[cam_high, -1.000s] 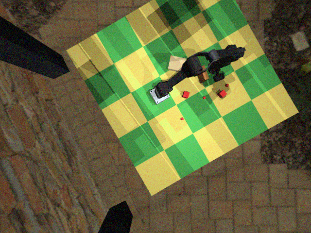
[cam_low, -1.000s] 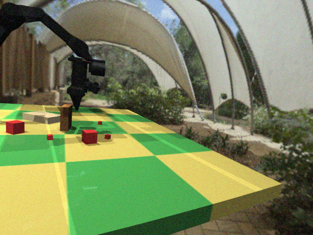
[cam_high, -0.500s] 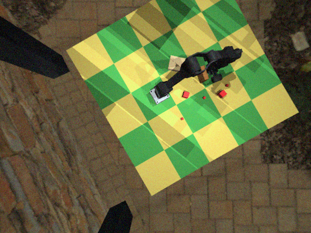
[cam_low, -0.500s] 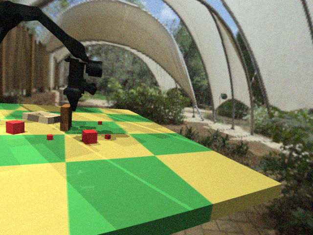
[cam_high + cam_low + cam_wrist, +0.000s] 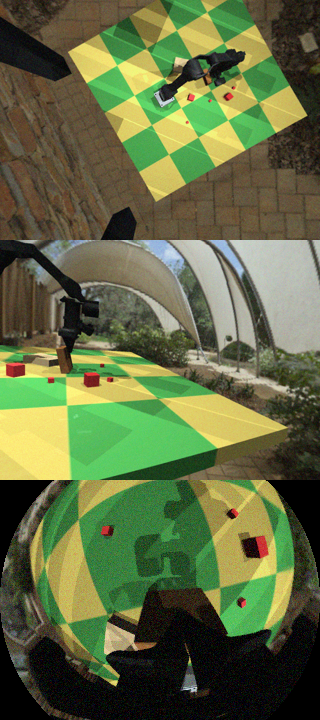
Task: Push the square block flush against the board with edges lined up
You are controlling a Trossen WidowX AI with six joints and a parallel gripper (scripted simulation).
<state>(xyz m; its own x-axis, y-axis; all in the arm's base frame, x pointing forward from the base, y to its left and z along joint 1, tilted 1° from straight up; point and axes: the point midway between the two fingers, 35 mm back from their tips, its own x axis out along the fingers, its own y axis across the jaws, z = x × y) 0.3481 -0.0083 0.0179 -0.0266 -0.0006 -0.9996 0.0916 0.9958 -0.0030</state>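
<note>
Now: the square block 3 cm below my gripper tip and 2 cm behind it. Also, from my gripper tip: board 15 cm to the left, 12 cm behind, 6 cm below.
</note>
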